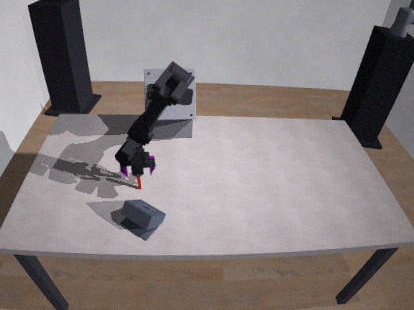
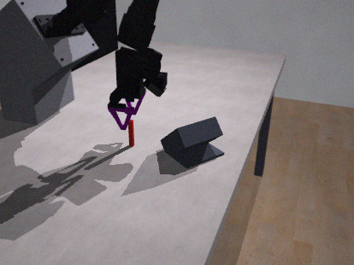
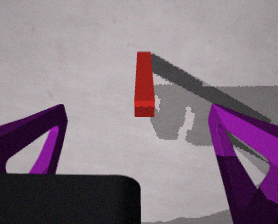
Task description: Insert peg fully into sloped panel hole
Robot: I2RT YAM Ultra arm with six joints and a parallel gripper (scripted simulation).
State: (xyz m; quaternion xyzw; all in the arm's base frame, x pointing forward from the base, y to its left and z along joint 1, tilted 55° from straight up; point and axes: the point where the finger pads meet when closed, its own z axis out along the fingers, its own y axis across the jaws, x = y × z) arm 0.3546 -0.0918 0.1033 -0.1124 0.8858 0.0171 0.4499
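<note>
My gripper is now 40 mm above the red peg and 10 mm short of it.
</note>
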